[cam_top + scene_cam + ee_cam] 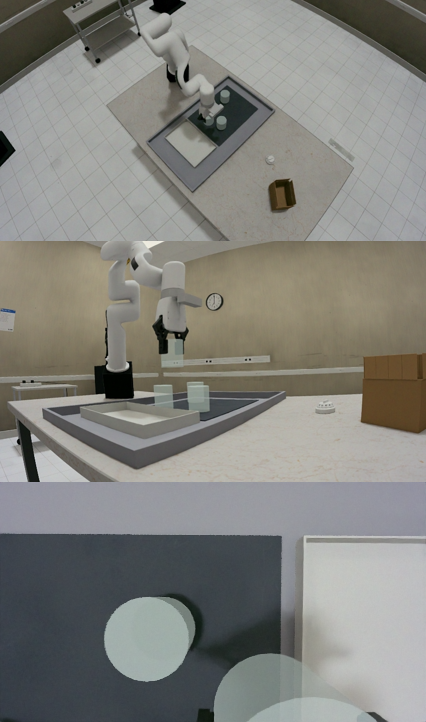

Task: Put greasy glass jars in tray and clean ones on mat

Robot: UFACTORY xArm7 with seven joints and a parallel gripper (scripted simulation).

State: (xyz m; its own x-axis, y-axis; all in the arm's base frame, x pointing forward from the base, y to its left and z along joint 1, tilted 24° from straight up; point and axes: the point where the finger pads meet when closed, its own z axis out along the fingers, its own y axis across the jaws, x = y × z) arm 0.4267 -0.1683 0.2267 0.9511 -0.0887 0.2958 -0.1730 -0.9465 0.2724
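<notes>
Now: hand 190 mm above the white tray, 140 mm to the left of it and 50 mm past it. The rest, counted from my hand: dark drying mat 190 mm below, 170 mm to the left; then white knob 450 mm ahead, 180 mm below, 50 mm to the left; then grey base 200 mm below, 40 mm to the left.
</notes>
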